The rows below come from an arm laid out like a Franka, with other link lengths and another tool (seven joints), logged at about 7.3 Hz.
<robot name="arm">
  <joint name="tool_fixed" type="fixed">
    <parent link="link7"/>
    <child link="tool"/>
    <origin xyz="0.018 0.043 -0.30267" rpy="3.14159 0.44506 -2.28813"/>
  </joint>
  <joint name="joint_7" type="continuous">
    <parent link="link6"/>
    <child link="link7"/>
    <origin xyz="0.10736 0 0"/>
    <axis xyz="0 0 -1"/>
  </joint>
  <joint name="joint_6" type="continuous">
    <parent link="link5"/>
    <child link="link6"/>
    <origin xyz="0 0 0"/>
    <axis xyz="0 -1 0"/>
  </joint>
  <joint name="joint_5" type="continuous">
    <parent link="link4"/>
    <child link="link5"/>
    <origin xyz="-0.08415 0 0.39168"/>
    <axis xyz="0 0 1"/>
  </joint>
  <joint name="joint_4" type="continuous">
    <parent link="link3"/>
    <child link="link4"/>
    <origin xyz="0.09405 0 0"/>
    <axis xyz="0 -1 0"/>
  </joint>
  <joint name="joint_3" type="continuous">
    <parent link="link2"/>
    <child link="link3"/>
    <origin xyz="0 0 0.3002"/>
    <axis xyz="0 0 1"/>
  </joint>
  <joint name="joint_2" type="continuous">
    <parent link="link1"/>
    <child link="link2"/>
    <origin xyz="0 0 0"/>
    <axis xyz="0 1 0"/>
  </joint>
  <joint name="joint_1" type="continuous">
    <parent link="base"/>
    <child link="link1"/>
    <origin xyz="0 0 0.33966"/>
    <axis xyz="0 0 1"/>
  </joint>
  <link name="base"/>
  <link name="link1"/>
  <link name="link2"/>
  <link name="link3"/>
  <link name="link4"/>
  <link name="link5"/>
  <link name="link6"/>
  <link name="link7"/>
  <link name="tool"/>
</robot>
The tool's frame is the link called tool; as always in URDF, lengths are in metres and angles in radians. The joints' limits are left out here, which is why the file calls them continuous.
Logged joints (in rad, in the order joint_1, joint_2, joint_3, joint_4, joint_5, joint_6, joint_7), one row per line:
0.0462 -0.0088 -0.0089 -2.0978 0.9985 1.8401 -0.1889
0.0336 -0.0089 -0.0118 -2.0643 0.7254 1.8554 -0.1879
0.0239 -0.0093 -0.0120 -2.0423 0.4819 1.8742 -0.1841
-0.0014 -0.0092 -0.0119 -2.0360 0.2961 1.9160 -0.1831
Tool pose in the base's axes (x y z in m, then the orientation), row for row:
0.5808 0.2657 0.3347 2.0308 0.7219 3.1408
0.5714 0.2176 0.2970 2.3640 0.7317 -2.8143
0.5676 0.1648 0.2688 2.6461 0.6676 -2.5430
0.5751 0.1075 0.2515 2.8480 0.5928 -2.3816
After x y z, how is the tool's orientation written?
As angles about the fixed x, y, z axes (roll, pitch, yaw), in radians.
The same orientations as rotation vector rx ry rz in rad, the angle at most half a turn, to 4 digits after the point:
-0.4934 2.1101 1.3090
-0.7404 2.2393 1.0871
-0.9516 2.3364 0.8644
-1.0823 2.3907 0.6569

